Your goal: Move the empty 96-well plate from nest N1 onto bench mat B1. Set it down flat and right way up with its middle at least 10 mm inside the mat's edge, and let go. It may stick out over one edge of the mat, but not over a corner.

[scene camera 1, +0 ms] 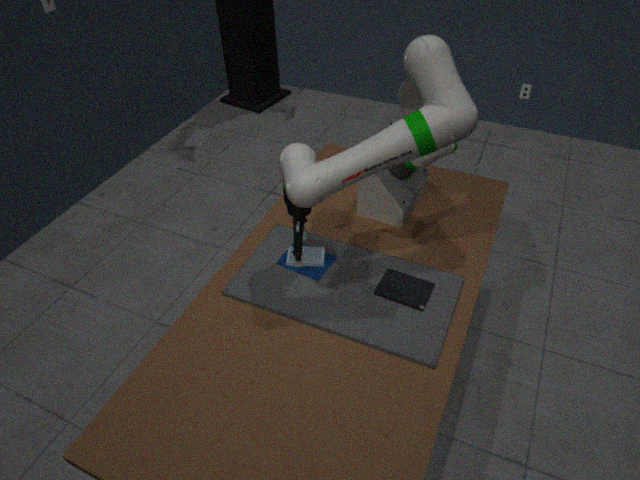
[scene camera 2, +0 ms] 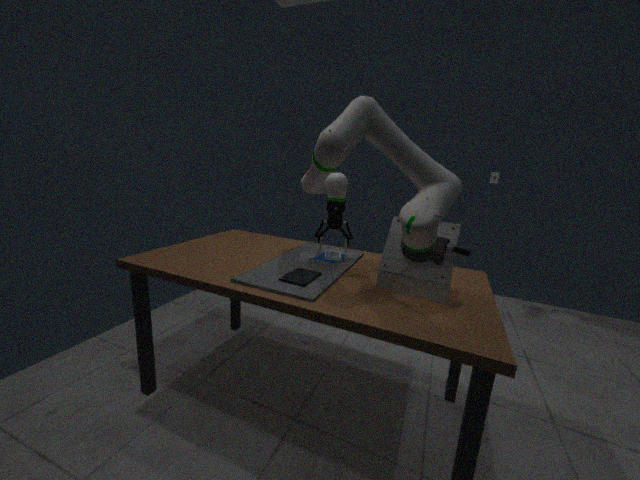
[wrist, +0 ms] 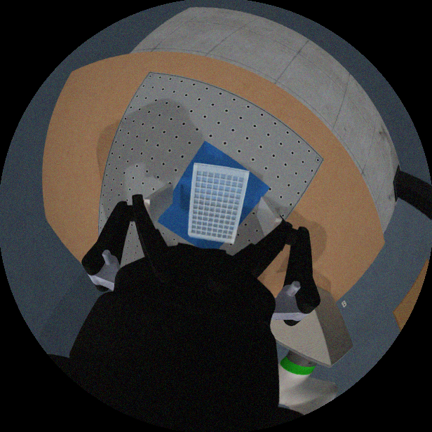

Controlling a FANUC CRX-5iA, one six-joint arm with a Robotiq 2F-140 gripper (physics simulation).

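Places are measured from the arm's base along level axes (x back, y right, z up), in millimetres.
Where they show: gripper, between the fingertips: [scene camera 2: 332, 250]; arm's base, origin of its link: [scene camera 2: 419, 246].
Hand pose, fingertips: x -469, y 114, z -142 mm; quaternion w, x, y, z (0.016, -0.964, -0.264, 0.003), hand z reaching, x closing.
Each offset is from my fingertips to the top centre of the thing. Level surfaces: height alone.
The white 96-well plate @(dx +10, dy -14, dz -13 mm) [scene camera 1: 313, 256] [scene camera 2: 333, 255] [wrist: 218, 202] lies flat, wells up, on the blue bench mat @(dz -28 mm) [scene camera 1: 318, 274] [scene camera 2: 321, 257] [wrist: 205, 153], turned relative to it. In the wrist view the plate's near end reaches the mat's near edges, and one corner appears to stick out slightly at the right; the mat's near corner is partly hidden. My gripper [scene camera 1: 297, 257] [scene camera 2: 332, 248] [wrist: 215, 199] is open wide around the plate, with a gap between each finger pad and the plate's long sides. The dark nest @(dx +55, dy -365, dz -15 mm) [scene camera 1: 404, 288] [scene camera 2: 300, 276] holds no visible plate.
Mat and nest are on a grey perforated board @(dz -30 mm) [scene camera 1: 356, 322] [scene camera 2: 258, 277] [wrist: 235, 117] on the wooden table @(dz -43 mm) [scene camera 1: 268, 392] [scene camera 2: 206, 249] [wrist: 65, 150]. The arm's base stand [scene camera 1: 379, 198] [scene camera 2: 413, 281] [wrist: 310, 325] stands behind the board. A black column [scene camera 1: 248, 51] stands on the floor beyond the table.
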